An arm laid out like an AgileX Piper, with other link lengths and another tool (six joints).
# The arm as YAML. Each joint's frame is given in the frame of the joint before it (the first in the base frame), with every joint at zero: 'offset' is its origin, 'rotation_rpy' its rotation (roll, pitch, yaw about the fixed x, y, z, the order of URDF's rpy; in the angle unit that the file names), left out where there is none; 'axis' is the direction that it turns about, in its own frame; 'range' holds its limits. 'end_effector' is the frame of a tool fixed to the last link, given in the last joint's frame.
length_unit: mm
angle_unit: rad
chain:
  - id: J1
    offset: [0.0, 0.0, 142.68]
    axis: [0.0, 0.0, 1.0]
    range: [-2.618, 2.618]
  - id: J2
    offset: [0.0, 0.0, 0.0]
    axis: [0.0, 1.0, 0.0]
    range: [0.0, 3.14]
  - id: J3
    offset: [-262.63, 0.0, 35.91]
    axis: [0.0, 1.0, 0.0]
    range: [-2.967, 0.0]
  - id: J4
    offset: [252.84, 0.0, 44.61]
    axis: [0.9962, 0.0, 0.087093]
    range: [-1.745, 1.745]
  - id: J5
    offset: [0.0, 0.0, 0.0]
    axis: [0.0, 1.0, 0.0]
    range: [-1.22, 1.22]
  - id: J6
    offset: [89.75, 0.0, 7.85]
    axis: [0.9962, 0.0, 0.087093]
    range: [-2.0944, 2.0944]
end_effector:
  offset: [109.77, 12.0, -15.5]
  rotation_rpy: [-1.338, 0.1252, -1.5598]
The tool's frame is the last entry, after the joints.
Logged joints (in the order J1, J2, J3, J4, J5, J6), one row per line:
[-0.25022 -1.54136 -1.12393 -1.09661 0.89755 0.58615]
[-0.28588 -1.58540 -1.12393 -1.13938 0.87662 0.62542]
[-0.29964 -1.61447 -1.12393 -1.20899 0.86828 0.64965]
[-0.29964 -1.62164 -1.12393 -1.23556 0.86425 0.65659]
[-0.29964 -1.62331 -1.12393 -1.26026 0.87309 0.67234]
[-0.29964 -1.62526 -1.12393 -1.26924 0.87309 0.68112]
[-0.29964 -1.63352 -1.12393 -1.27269 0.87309 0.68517]
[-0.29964 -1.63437 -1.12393 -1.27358 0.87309 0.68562]
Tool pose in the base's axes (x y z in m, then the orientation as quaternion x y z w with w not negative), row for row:
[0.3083 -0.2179 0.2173 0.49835 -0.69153 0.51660 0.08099]
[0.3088 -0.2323 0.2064 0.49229 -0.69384 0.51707 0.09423]
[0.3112 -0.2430 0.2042 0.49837 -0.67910 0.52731 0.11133]
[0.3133 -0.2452 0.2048 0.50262 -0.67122 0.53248 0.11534]
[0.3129 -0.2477 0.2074 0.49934 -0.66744 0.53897 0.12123]
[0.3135 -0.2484 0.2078 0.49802 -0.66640 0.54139 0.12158]
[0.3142 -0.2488 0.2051 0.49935 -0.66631 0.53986 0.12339]
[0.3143 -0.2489 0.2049 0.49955 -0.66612 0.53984 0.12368]
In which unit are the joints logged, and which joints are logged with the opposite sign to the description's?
The joints are logged in radians. Opposite sign: J2.
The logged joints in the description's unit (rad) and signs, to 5 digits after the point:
[-0.25022 1.54136 -1.12393 -1.09661 0.89755 0.58615]
[-0.28588 1.58540 -1.12393 -1.13938 0.87662 0.62542]
[-0.29964 1.61447 -1.12393 -1.20899 0.86828 0.64965]
[-0.29964 1.62164 -1.12393 -1.23556 0.86425 0.65659]
[-0.29964 1.62331 -1.12393 -1.26026 0.87309 0.67234]
[-0.29964 1.62526 -1.12393 -1.26924 0.87309 0.68112]
[-0.29964 1.63352 -1.12393 -1.27269 0.87309 0.68517]
[-0.29964 1.63437 -1.12393 -1.27358 0.87309 0.68562]

